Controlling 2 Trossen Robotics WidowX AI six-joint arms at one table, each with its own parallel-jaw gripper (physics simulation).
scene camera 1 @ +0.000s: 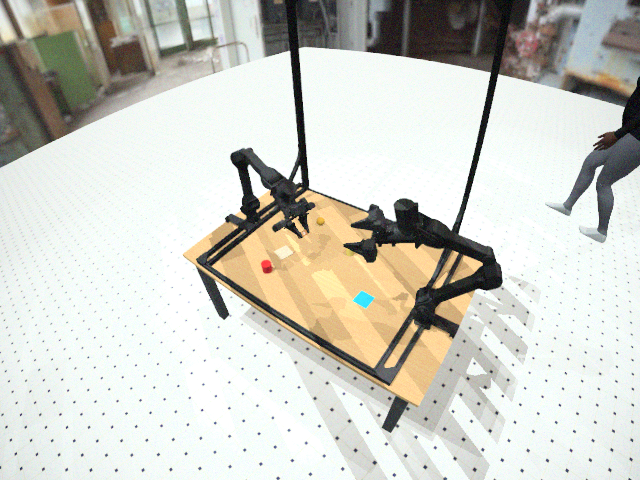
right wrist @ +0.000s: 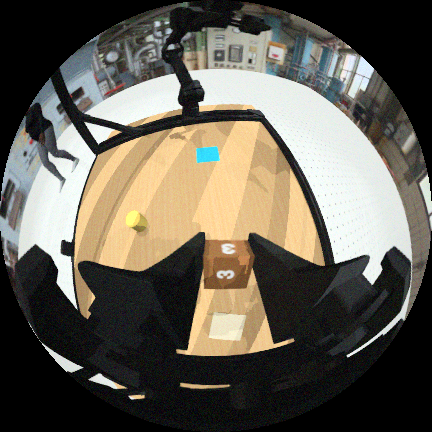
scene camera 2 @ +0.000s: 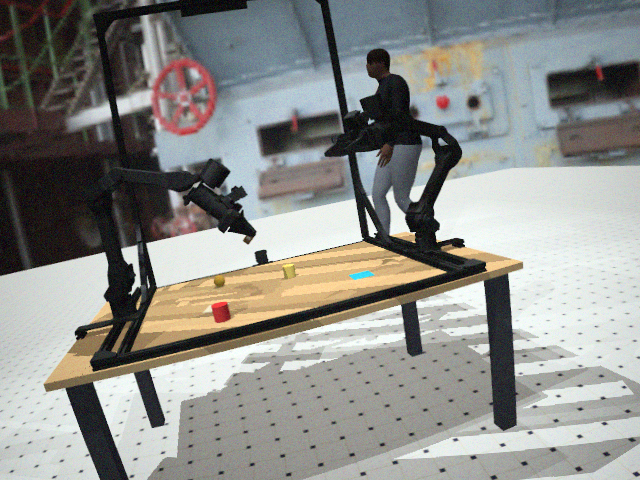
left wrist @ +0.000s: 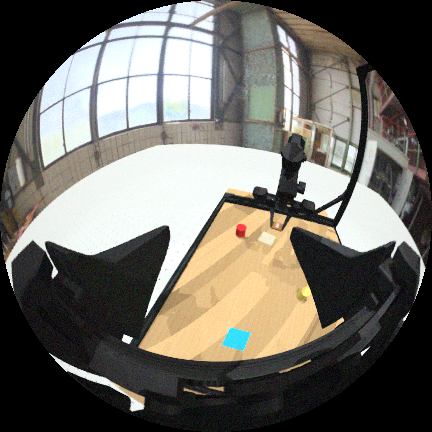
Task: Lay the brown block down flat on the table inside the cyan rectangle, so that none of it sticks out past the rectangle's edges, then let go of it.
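Where they show: left gripper, fingertip midpoint: [scene camera 1: 347, 235] [scene camera 2: 334, 153] [left wrist: 233, 232]; right gripper, fingertip midpoint: [scene camera 1: 305, 235] [right wrist: 226, 237] [scene camera 2: 255, 234] [left wrist: 275, 228]; left arm's base, link origin: [scene camera 1: 423, 318] [right wrist: 191, 114] [scene camera 2: 427, 249]; right arm's base, link origin: [scene camera 1: 252, 219] [scene camera 2: 124, 315] [left wrist: 281, 206].
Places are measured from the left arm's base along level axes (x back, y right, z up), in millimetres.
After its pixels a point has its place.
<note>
The brown block [right wrist: 227, 265] @(y 168, x -515, z 173 mm) [scene camera 2: 248, 239] @(y 155, x -523, z 157 mm) [left wrist: 277, 226] @(y 164, x -501, z 170 mm) is marked with white 3s in the right wrist view. My right gripper [right wrist: 226, 237] @(y 158, x -497, z 165 mm) [scene camera 1: 305, 233] @(y 158, x -497, z 165 mm) is shut on it and holds it above the table, tilted. The cyan rectangle [scene camera 1: 363, 299] @(y 50, x -238, z -18 mm) [scene camera 2: 361, 275] @(y 47, x -241, z -18 mm) [left wrist: 236, 339] @(y 52, x -234, z -18 mm) [right wrist: 208, 154] @(y 50, x -243, z -18 mm) lies flat on the table, away from the block and toward the left arm's base. My left gripper [scene camera 1: 347, 235] @(y 1, x -296, z 347 mm) [left wrist: 233, 232] @(y 1, x -296, z 347 mm) is open and empty, raised high above the table. In scene camera 2 its fingers overlap and hide their gap.
A red cylinder [scene camera 1: 266, 266] @(y 84, x -657, z 23 mm) [scene camera 2: 221, 312] @(y 78, x -672, z 7 mm) [left wrist: 241, 230] @(y 98, x -646, z 20 mm) stands near a cream square [scene camera 1: 283, 252] @(y 217, x -638, z -18 mm) [right wrist: 227, 326] @(y 216, x -637, z -18 mm). A yellow cylinder [scene camera 2: 288, 270] @(y 272, x -358, z 7 mm) [right wrist: 135, 220] @(y 281, x -358, z 20 mm) and an orange-yellow ball [scene camera 1: 320, 221] @(y 434, x -529, z 11 mm) [scene camera 2: 219, 280] @(y 431, x -538, z 7 mm) are farther back. A black frame [scene camera 2: 289, 316] @(y -104, x -576, z 1 mm) runs along the table edges.
</note>
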